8 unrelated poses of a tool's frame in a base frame.
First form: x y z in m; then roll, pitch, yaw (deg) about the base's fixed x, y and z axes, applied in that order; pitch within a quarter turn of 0, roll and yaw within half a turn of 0.
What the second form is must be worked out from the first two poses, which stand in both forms.
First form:
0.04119 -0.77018 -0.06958 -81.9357 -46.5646 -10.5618
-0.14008 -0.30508 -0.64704 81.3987 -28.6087 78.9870
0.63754 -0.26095 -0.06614 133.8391 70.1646 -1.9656
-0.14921 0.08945 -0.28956 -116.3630 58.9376 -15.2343
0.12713 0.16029 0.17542 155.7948 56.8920 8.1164
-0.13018 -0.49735 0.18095 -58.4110 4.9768 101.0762
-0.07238 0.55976 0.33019 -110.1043 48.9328 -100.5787
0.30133 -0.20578 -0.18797 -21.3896 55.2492 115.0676
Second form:
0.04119 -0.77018 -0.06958 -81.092 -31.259 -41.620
-0.14008 -0.30508 -0.64704 85.401 36.218 83.263
0.63754 -0.26095 -0.06614 114.403 32.113 -80.772
-0.14921 0.08945 -0.28956 -96.404 48.989 48.760
0.12713 0.16029 0.17542 134.999 25.470 -71.671
-0.13018 -0.49735 0.18095 -46.224 -48.022 93.615
-0.07238 0.55976 0.33019 -39.165 96.594 -24.524
0.30133 -0.20578 -0.18797 -68.679 15.381 113.440

